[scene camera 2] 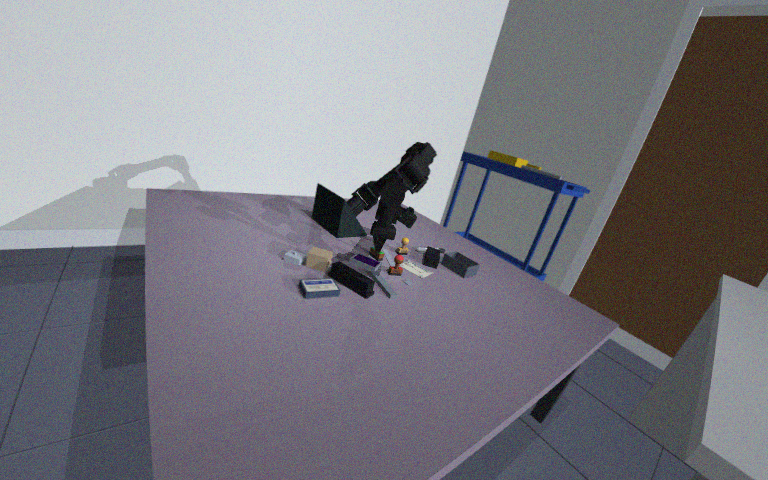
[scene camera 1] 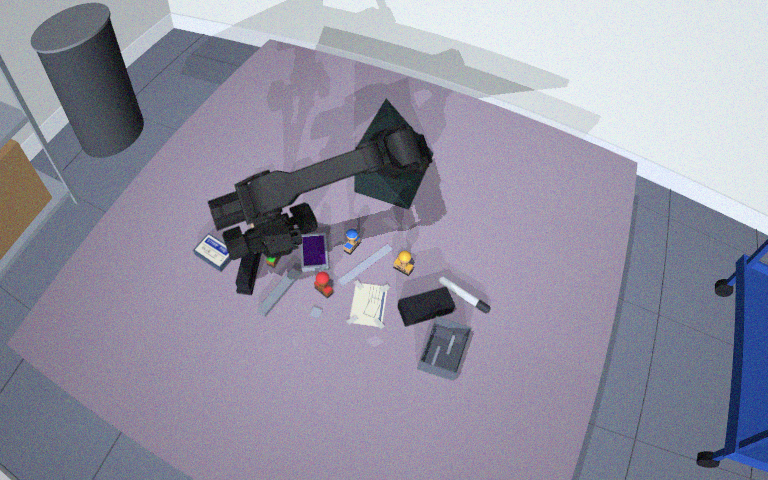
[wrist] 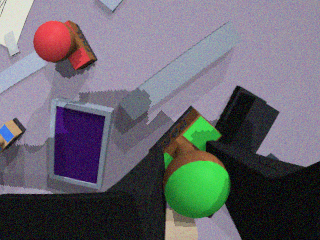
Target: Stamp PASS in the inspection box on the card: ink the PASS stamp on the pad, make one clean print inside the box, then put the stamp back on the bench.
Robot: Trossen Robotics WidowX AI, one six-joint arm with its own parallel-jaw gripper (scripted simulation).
My gripper shows in scene camera 2 (377, 250), in scene camera 1 (274, 253) and in the wrist view (184, 151). A long black block shows in scene camera 2, in scene camera 1 and in the wrist view (246, 120). The same spot on the long black block: (scene camera 1: 247, 271) is (scene camera 2: 364, 277).
